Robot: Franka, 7 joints.
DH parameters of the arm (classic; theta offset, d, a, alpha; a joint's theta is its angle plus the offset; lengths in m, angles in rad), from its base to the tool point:
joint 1: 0 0.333 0 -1.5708
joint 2: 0 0 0 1.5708
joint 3: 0 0.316 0.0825 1.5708
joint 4: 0 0 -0.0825 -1.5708
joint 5: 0 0.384 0 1.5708
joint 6: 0 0 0.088 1.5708
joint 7: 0 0.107 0 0
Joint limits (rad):
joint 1: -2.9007..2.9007
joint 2: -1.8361..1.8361
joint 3: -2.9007..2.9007
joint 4: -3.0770..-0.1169
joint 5: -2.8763..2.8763
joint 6: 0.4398..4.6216
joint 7: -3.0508..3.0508
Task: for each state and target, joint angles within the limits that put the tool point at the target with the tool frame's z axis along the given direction. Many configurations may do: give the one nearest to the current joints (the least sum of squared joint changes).
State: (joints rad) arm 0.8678 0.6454 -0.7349 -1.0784 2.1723 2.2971 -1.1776
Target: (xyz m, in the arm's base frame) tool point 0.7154 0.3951 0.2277 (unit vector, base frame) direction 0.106 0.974 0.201
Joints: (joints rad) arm 0.6386 1.2005 -0.4219 -0.9610 2.3787 1.7678 -1.1776
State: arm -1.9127 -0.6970 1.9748 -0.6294 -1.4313 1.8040 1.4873
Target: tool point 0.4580 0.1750 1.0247 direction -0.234 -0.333 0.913
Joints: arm -2.2279 -0.6058 1.5838 -0.5285 -1.8615 2.0397 1.4873
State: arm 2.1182 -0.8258 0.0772 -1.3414 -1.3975 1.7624 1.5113
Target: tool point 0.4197 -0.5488 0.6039 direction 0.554 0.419 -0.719
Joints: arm 1.8179 -1.5507 -0.4432 -0.8918 -1.5828 1.0846 1.5113
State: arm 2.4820 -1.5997 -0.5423 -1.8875 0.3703 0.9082 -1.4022
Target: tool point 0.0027 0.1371 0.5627 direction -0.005 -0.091 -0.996
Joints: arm 2.5106 -1.4778 -0.3077 -2.5810 -0.2641 1.0695 -1.4022
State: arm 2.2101 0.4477 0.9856 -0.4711 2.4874 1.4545 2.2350
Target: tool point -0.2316 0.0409 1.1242 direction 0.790 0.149 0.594
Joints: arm 2.8860 0.3472 1.0473 -0.1181 2.4850 1.7946 2.2350
